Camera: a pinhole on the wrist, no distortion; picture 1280 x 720 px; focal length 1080.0 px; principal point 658.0 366.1 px. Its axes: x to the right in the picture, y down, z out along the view. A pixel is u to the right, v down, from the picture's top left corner.
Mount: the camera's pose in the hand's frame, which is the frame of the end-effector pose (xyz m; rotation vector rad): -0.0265 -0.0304 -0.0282 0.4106 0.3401 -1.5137
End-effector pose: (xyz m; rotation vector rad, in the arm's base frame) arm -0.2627 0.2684 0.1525 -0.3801 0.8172 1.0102
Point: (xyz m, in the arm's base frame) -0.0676 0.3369 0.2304
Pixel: 628 710
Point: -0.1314 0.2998 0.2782
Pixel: 457 339
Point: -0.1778 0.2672 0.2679
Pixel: 389 125
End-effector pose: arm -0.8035 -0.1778 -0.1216 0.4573 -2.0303 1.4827
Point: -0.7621 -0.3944 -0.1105
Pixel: 479 358
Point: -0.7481 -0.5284 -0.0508
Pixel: 650 428
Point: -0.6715 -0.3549 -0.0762
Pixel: 925 87
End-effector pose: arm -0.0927 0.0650 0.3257 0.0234 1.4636 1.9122
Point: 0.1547 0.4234 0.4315
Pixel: 219 410
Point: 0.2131 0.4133 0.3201
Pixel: 529 389
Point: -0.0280 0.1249 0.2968
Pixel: 514 655
